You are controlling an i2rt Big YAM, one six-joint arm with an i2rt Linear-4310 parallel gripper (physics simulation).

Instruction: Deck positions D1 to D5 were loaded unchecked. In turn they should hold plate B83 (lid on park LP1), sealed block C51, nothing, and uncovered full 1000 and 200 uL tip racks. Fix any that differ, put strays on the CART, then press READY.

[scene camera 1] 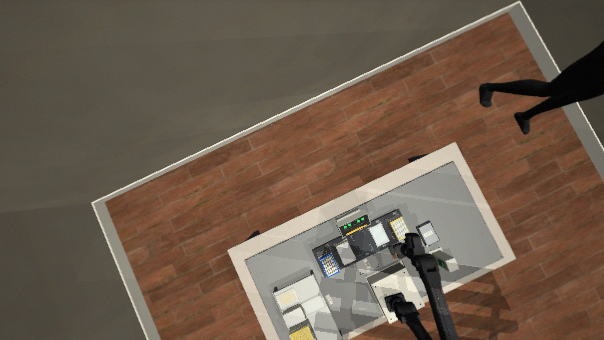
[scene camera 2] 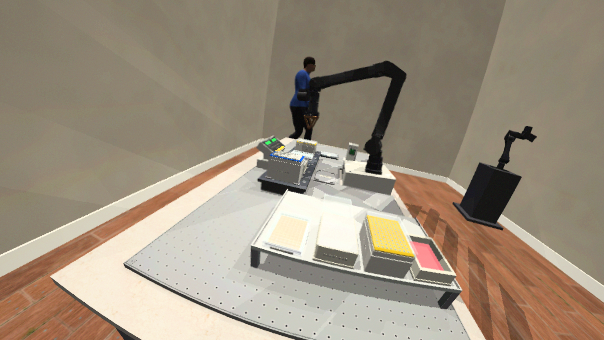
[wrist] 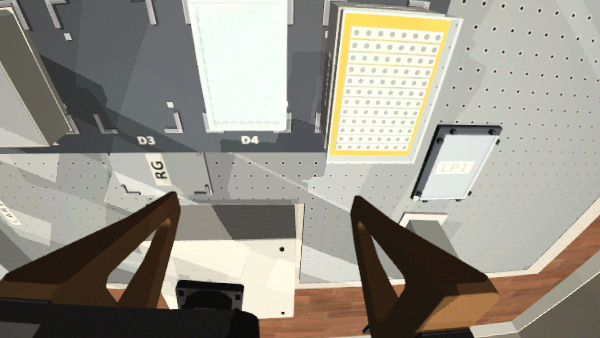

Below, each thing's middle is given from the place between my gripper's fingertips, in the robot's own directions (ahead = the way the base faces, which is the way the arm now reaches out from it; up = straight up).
I see my gripper 160 mm above the clear well plate (wrist: pixel 242 59), 30 mm to the right of it and 10 mm short of it. Round my hand: RG pad (wrist: pixel 138 173): 210 mm below, 170 mm behind, 150 mm to the left; LP1 lid pad (wrist: pixel 437 139): 300 mm to the right, 210 mm below, 90 mm behind.
